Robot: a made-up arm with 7 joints. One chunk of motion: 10 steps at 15 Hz.
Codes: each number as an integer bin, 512 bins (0 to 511) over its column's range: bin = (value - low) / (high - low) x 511, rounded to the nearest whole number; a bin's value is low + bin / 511 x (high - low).
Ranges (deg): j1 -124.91..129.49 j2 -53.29..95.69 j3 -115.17..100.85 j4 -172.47..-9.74 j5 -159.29..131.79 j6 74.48..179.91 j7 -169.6..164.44
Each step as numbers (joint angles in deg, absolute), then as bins.
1 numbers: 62.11 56.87 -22.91 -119.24 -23.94 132.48 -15.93
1 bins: 376 378 218 167 238 281 235
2 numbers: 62.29 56.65 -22.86 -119.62 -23.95 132.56 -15.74
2 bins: 376 377 218 166 238 282 235
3 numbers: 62.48 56.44 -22.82 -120.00 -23.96 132.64 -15.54
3 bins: 376 376 218 165 238 282 236
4 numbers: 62.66 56.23 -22.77 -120.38 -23.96 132.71 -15.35
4 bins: 377 376 219 164 238 282 236
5 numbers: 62.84 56.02 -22.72 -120.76 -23.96 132.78 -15.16
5 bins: 377 375 219 162 238 283 236
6 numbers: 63.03 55.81 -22.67 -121.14 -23.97 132.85 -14.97
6 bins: 378 374 219 161 238 283 237
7 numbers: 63.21 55.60 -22.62 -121.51 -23.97 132.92 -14.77
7 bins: 378 373 219 160 238 283 237
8 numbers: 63.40 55.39 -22.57 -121.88 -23.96 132.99 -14.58
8 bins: 378 373 219 159 238 284 237
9 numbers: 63.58 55.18 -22.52 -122.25 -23.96 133.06 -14.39
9 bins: 379 372 219 158 238 284 237
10 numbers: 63.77 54.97 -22.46 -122.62 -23.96 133.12 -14.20
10 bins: 379 371 219 157 238 284 238
